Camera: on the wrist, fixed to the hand. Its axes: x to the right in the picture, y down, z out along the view.
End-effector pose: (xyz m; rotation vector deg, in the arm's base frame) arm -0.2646 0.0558 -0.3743 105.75 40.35 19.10
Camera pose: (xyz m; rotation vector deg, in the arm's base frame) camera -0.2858 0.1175 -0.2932 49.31 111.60 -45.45
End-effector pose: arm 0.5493 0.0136 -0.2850 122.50 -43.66 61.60
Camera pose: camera 0.4750 0.0422 -0.2179 110.00 59.39 9.57
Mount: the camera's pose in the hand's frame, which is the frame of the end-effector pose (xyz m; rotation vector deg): 0.0128 0.0530 -0.0887 7.86 0.05 -94.09
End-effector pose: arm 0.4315 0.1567 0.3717 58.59 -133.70 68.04
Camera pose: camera 0.3817 0.2429 0.4022 123.85 -38.98 30.93
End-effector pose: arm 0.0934 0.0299 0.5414 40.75 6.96 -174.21
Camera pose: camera 0.1229 -0.0159 0.4527 -16.09 -16.90 84.77
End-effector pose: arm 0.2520 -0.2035 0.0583 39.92 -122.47 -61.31
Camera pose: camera 0.2999 -0.2281 0.1474 -134.88 65.08 78.24
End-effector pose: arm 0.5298 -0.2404 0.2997 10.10 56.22 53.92
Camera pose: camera 0.4323 -0.2223 0.2681 -27.74 47.77 -36.18
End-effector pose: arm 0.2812 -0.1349 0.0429 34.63 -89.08 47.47
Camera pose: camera 0.2926 -0.0316 0.0496 91.48 -31.56 -19.90
